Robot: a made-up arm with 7 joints.
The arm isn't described. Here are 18 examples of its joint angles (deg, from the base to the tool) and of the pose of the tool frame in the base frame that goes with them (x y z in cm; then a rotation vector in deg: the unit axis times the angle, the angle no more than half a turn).
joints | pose
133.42 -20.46 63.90 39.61 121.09 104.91 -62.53 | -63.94 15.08 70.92 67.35 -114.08 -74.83
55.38 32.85 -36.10 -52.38 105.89 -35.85 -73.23 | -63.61 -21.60 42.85 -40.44 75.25 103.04
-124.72 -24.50 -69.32 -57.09 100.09 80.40 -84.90 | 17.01 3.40 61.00 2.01 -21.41 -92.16
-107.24 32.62 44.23 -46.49 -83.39 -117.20 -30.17 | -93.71 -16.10 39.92 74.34 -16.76 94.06
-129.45 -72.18 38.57 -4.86 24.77 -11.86 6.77 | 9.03 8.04 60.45 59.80 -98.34 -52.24
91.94 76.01 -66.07 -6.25 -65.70 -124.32 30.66 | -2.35 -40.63 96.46 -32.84 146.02 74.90
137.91 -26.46 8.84 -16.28 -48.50 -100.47 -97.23 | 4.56 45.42 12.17 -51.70 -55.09 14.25
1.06 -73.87 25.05 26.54 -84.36 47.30 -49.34 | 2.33 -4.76 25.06 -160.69 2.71 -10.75
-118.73 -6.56 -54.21 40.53 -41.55 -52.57 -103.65 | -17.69 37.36 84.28 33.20 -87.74 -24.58
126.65 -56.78 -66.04 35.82 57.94 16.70 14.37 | -21.05 -39.49 58.05 -21.86 69.68 88.82
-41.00 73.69 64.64 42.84 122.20 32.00 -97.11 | 29.17 -35.10 55.63 134.02 32.06 -17.86
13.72 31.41 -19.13 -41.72 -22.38 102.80 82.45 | 15.54 -19.53 29.13 -76.81 -22.66 134.22
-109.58 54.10 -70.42 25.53 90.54 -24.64 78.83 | 4.93 55.82 19.12 41.53 -44.01 87.29
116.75 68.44 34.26 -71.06 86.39 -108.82 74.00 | -3.55 -17.44 58.75 -94.65 -65.52 -31.55
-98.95 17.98 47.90 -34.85 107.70 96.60 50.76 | 7.22 -10.82 26.62 -0.44 -109.54 -48.15
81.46 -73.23 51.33 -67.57 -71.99 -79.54 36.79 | -26.86 69.85 14.29 19.51 0.49 -78.12
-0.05 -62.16 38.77 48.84 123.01 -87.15 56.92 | 26.14 69.03 39.68 55.28 72.22 -117.27
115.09 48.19 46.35 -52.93 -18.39 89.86 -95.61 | -37.37 46.48 67.03 45.26 -32.70 114.84
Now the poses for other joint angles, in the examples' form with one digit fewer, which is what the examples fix.
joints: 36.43 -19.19 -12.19 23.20 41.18 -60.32 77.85
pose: -64.8 5.8 41.2 -20.1 86.8 -32.1
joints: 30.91 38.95 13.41 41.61 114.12 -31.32 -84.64
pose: 27.4 -11.3 -1.4 -112.0 -33.2 21.9
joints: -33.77 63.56 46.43 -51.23 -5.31 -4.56 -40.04
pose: -11.9 11.6 66.8 36.1 38.9 -2.1
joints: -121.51 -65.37 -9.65 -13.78 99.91 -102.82 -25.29
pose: 22.7 41.1 56.6 63.6 35.2 -28.2
